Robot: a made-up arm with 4 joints. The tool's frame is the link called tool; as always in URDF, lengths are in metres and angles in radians. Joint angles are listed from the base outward. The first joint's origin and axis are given. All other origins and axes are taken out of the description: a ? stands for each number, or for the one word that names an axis. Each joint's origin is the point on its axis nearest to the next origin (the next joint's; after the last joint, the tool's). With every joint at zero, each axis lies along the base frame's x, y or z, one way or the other. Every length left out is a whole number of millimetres.
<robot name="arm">
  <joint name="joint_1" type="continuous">
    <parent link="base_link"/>
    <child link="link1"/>
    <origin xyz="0.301 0 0.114" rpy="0 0 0"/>
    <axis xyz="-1 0 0"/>
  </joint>
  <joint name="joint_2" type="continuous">
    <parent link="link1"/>
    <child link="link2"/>
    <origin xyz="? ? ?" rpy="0 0 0"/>
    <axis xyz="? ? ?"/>
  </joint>
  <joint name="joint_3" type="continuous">
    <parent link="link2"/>
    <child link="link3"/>
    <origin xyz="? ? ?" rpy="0 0 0"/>
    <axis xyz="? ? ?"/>
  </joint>
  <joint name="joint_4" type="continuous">
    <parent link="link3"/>
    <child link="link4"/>
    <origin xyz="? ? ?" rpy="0 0 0"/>
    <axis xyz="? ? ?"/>
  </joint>
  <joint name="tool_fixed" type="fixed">
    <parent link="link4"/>
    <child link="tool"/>
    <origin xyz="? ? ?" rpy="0 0 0"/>
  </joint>
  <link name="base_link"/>
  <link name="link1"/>
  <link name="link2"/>
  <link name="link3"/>
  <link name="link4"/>
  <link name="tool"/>
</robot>
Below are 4 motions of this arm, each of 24 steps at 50 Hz.
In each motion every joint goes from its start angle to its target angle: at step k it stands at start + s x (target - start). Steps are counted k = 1, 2, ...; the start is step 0. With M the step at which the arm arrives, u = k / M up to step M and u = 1 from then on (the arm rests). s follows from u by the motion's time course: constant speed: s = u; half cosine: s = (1 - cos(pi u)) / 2; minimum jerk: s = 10 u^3 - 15 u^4 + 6 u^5.
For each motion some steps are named. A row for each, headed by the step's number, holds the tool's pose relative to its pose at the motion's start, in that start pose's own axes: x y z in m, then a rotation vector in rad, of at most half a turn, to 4 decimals.
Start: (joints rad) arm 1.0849 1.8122 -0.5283 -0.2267
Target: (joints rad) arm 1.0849 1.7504 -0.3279 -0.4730
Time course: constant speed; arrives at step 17
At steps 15, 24:
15: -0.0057 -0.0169 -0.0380 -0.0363 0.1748 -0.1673
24: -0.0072 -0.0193 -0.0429 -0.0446 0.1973 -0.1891

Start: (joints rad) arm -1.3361 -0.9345 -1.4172 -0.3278
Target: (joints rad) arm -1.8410 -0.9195 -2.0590 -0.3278
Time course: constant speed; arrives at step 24
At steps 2, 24:
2: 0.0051 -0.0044 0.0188 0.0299 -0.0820 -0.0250
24: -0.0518 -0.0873 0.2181 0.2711 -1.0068 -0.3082

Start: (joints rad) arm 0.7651 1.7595 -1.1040 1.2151
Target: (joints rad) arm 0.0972 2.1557 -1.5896 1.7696
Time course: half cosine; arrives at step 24
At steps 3, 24:
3: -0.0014 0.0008 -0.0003 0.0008 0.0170 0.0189
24: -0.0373 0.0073 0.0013 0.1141 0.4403 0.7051

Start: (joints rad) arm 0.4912 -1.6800 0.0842 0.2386
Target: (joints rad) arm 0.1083 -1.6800 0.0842 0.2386
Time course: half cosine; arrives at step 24
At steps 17, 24:
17: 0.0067 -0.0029 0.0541 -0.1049 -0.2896 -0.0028
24: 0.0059 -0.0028 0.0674 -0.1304 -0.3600 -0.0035

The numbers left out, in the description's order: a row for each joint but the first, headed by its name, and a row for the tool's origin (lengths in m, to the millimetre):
joint_2: xyz 0 0.028 0.036, axis 0 0 -1
joint_3: xyz -0.037 -0.134 0, axis 0 1 0
joint_4: xyz 0.086 0 -0.086, axis 0 0 1
tool: xyz 0.106 0.051 0

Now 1 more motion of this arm.
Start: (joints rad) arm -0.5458 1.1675 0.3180 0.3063
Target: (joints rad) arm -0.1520 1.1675 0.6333 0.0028
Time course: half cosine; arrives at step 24
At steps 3, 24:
3: 0.0003 -0.0018 -0.0004 -0.0059 -0.0001 -0.0134
24: 0.0017 -0.0524 -0.0058 -0.1431 -0.0261 -0.3734

